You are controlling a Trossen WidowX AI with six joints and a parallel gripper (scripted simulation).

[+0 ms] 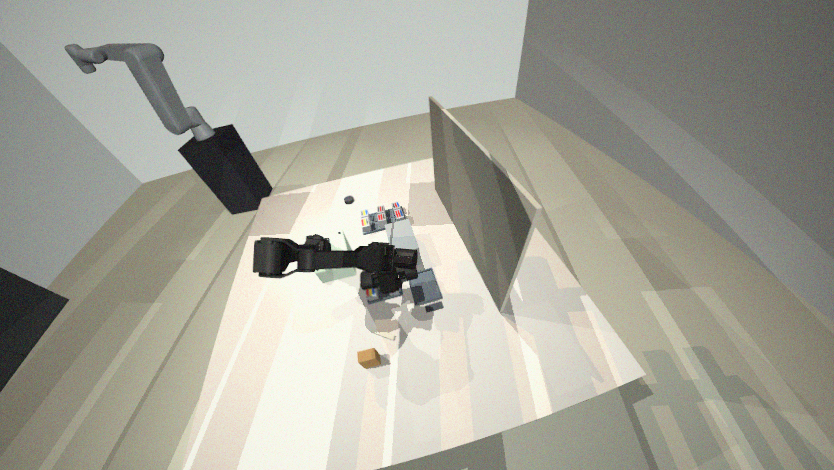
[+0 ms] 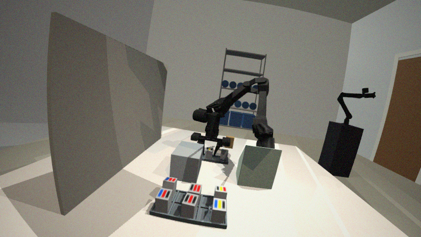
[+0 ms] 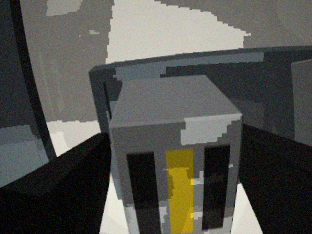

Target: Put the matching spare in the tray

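Right now my gripper tip is 4 cm past the dark rack and 1 cm above it. The rest, counted from my gripper tip: thin stick (5 cm behind, 15 cm to the right, 1 cm below); then tray (11 cm ahead, 1 cm to the right, 1 cm below); then grey spare block (2 cm above).
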